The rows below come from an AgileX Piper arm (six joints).
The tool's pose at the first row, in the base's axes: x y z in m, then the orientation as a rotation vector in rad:
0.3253, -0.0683, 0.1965, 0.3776, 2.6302, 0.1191
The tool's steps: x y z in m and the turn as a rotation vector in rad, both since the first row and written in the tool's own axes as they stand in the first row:
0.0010, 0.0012, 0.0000, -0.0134, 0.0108, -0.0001
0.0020, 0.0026, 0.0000, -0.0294, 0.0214, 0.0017
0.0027, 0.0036, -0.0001, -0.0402, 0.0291, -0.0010
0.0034, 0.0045, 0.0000, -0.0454, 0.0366, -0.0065
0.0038, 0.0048, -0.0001, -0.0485, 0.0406, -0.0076
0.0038, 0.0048, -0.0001, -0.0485, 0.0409, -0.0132
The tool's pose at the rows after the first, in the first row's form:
0.3247, -0.0669, 0.1962, 0.3733, 2.6387, 0.1390
0.3242, -0.0652, 0.1960, 0.3705, 2.6462, 0.1630
0.3238, -0.0641, 0.1959, 0.3634, 2.6523, 0.1781
0.3235, -0.0630, 0.1957, 0.3545, 2.6596, 0.1849
0.3232, -0.0626, 0.1956, 0.3521, 2.6631, 0.1896
0.3232, -0.0626, 0.1956, 0.3447, 2.6642, 0.1878

